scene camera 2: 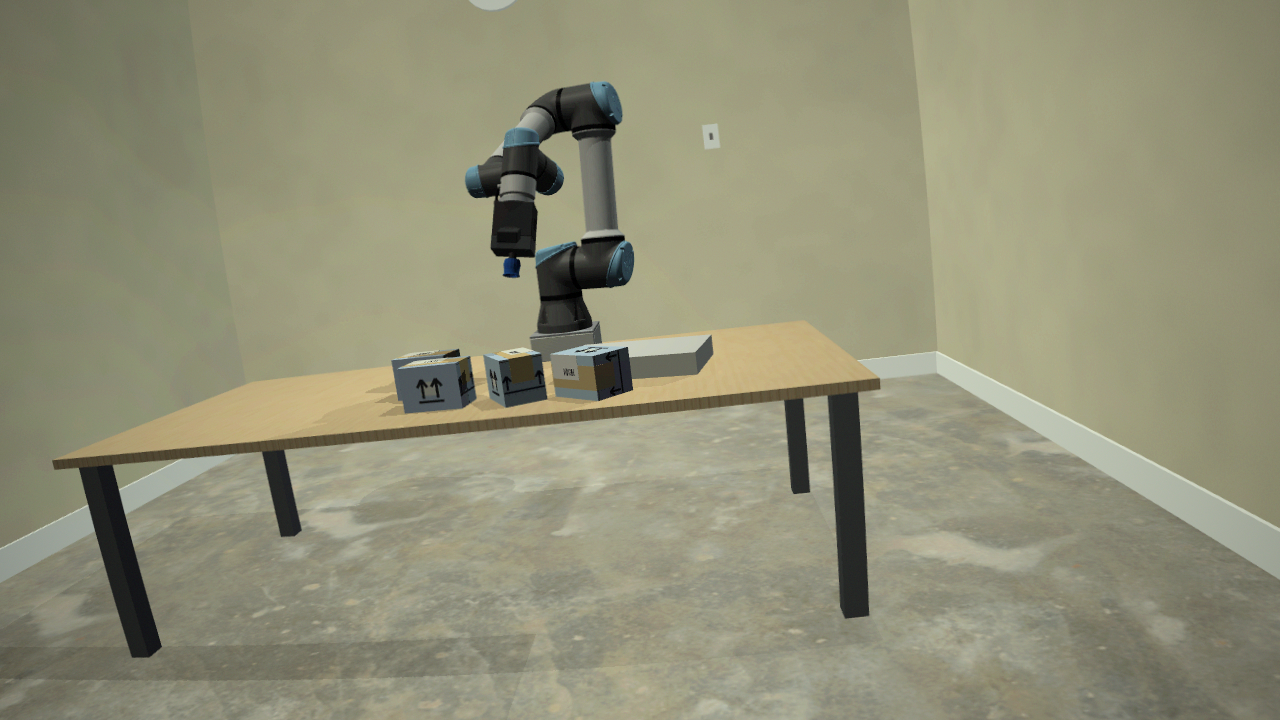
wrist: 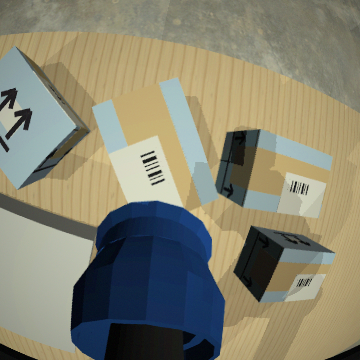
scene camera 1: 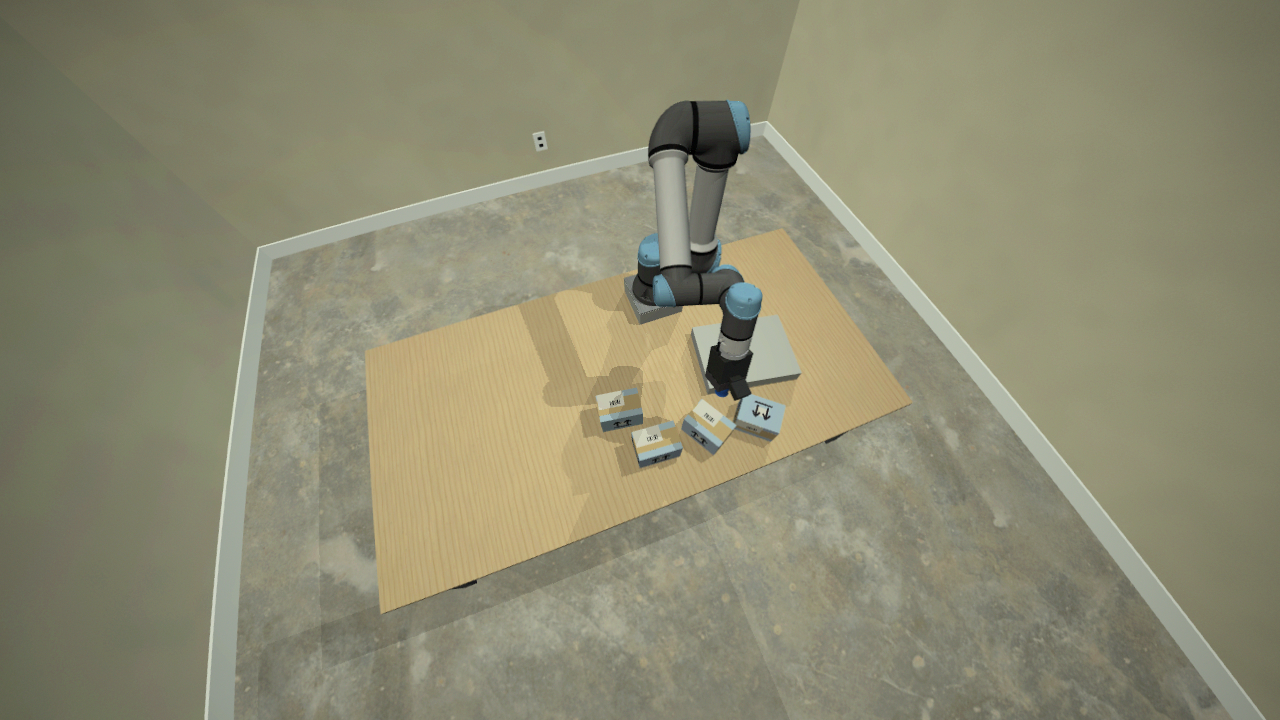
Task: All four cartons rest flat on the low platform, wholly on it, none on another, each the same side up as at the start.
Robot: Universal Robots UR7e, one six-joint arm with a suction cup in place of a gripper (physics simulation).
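Pixels of known places: hand at its tool point: (scene camera 2: 511, 275) (wrist: 152, 251) (scene camera 1: 721, 392); arm's base at its link origin: (scene camera 2: 565, 328).
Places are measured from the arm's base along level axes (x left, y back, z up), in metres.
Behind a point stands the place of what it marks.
Note:
My suction cup (scene camera 1: 721, 392) (scene camera 2: 511, 267) (wrist: 154, 225) is blue, with no carton on it. It hangs high above the table, by the platform's front edge. All four cartons stand on the table, apart from the low grey platform (scene camera 1: 771, 347) {y -0.367, x 0.290, z -0.025 m} (scene camera 2: 669, 358) {y -0.480, x 0.279, z -0.034 m} (wrist: 40, 275) {y -0.361, x 0.101, z -0.025 m}. A carton (scene camera 1: 759, 417) {y -0.583, x 0.106, z 0.016 m} (scene camera 2: 590, 372) {y -0.642, x 0.127, z -0.017 m} (wrist: 30, 120) {y -0.563, x 0.093, z 0.016 m} with a light-blue, arrow-marked top stands in front of the platform. A turned carton (scene camera 1: 708, 425) {y -0.549, x -0.052, z 0.023 m} (scene camera 2: 514, 377) {y -0.608, x -0.028, z -0.016 m} (wrist: 145, 135) {y -0.557, x -0.029, z 0.023 m} with a label on top is beside it. Two more label-up cartons are farther left in scene camera 1: the front one (scene camera 1: 656, 444) {y -0.544, x -0.218, z 0.023 m} (scene camera 2: 435, 386) {y -0.578, x -0.202, z -0.021 m} (wrist: 275, 175) {y -0.533, x -0.180, z 0.023 m} and the rear one (scene camera 1: 617, 410) {y -0.403, x -0.287, z 0.023 m} (wrist: 285, 265) {y -0.413, x -0.231, z 0.023 m}.
The wooden table (scene camera 1: 465, 429) {y -0.247, x -0.761, z -0.072 m} (scene camera 2: 760, 367) {y -0.491, x 0.468, z -0.073 m} (wrist: 210, 85) {y -0.646, x -0.119, z -0.073 m} bears the cartons, the platform and the arm's grey base block (scene camera 1: 656, 309) {y -0.085, x -0.023, z -0.005 m} (scene camera 2: 565, 343) {y -0.086, x 0.007, z -0.030 m}. The two right-hand cartons in scene camera 1 are close together near the table's front edge.

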